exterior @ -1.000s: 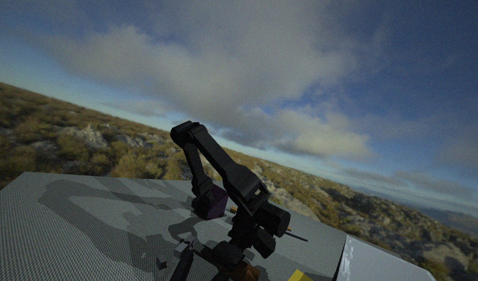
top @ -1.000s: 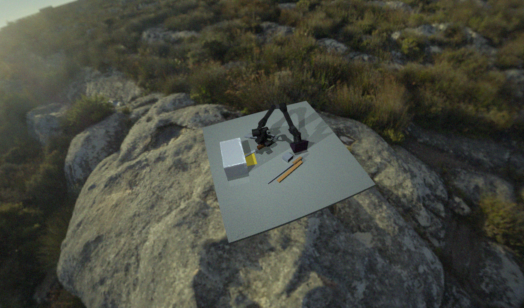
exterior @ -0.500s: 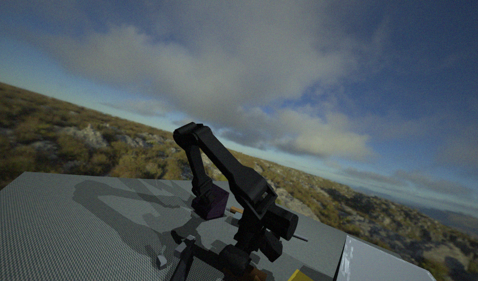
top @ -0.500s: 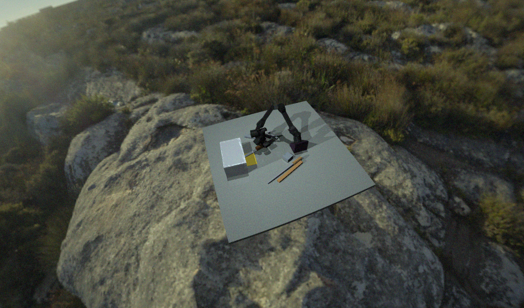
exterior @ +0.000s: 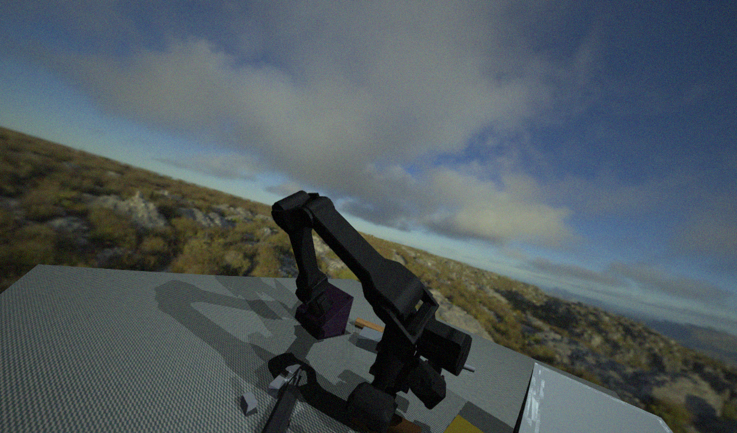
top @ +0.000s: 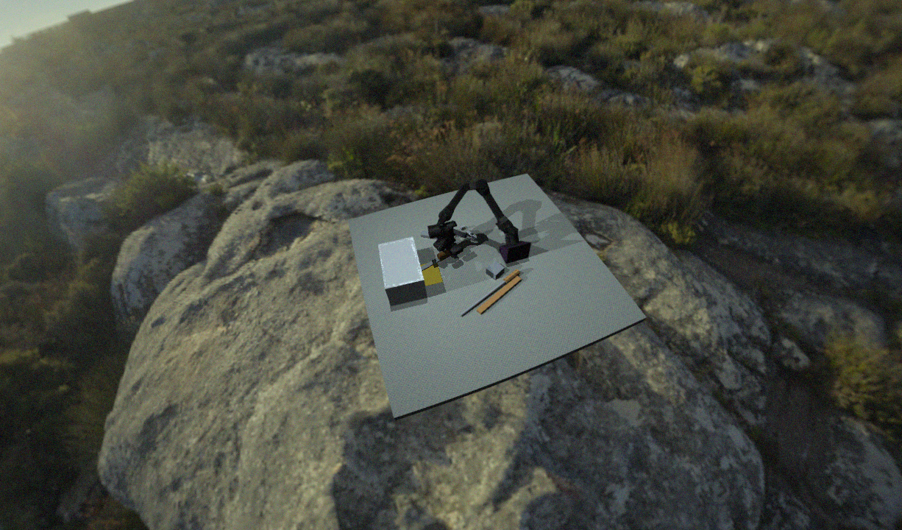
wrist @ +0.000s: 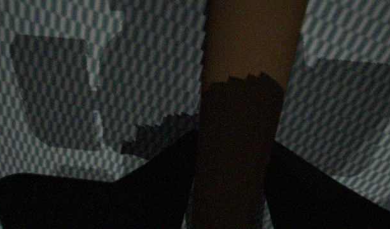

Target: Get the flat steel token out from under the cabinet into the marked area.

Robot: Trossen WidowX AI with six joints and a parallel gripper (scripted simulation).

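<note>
Right now my gripper tip is 170 mm past the grey bar and 70 mm to the left of it. From my gripper tip the other things lie so: grey block: 170 mm behind, 230 mm to the left, 10 mm above; then small grey cube: 150 mm behind, 150 mm to the right; then wooden stick: 120 mm behind, 370 mm to the left.
</note>
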